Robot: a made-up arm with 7 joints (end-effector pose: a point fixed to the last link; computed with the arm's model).
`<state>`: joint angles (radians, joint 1 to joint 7).
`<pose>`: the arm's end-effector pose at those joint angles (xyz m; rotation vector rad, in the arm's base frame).
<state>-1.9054 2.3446 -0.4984 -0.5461 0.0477 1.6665 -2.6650</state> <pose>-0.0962 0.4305 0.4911 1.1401 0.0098 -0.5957</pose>
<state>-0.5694 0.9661 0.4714 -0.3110 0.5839 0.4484 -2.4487</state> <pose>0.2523 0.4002 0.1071 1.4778 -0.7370 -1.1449</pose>
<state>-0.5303 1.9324 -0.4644 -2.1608 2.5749 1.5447 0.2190</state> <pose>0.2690 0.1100 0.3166 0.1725 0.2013 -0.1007</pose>
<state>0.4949 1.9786 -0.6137 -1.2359 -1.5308 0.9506 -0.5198</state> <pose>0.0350 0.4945 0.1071 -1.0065 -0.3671 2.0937</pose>
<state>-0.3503 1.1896 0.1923 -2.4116 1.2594 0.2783 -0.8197</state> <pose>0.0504 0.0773 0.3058 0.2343 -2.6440 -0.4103</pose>
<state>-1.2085 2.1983 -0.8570 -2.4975 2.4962 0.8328 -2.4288</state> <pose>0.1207 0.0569 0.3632 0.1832 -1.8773 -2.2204</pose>
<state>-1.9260 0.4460 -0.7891 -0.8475 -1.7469 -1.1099 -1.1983</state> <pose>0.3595 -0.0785 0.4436 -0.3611 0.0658 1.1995</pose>
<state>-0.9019 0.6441 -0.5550 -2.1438 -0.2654 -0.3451 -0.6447</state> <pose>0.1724 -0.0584 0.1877 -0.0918 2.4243 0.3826</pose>
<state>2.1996 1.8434 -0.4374 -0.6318 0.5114 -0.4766 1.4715</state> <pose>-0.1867 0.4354 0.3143 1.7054 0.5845 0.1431</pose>
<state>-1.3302 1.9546 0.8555 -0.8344 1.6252 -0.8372 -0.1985</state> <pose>-0.1591 0.3309 0.4321 0.7030 1.2735 -1.0178</pose>
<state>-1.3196 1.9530 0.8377 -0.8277 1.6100 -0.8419 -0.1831</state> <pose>-0.1537 0.3311 0.4364 0.6805 1.2970 -1.0164</pose>
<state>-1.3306 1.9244 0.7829 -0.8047 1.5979 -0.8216 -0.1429</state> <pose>-0.1363 0.3397 0.4409 0.6804 1.3502 -1.0575</pose>
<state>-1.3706 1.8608 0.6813 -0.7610 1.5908 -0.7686 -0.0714</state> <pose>-0.1026 0.3565 0.4448 0.7205 1.4370 -1.1571</pose>
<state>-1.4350 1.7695 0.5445 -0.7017 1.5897 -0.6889 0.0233</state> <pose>-0.0545 0.3743 0.4484 0.8139 1.5401 -1.3063</pose>
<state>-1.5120 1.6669 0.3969 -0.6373 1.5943 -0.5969 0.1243</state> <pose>-0.0003 0.3849 0.4527 0.9554 1.6329 -1.4758</pose>
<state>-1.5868 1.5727 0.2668 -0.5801 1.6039 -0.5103 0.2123</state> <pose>0.0481 0.3856 0.4585 1.1153 1.6958 -1.6280</pose>
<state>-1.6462 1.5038 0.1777 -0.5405 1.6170 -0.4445 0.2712</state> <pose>0.0809 0.3809 0.4644 1.2532 1.7244 -1.7330</pose>
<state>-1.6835 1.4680 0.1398 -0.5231 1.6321 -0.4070 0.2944</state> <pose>0.0951 0.3771 0.4685 1.3439 1.7248 -1.7802</pose>
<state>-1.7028 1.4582 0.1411 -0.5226 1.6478 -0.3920 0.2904</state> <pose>0.0955 0.3765 0.4701 1.3919 1.7083 -1.7846</pose>
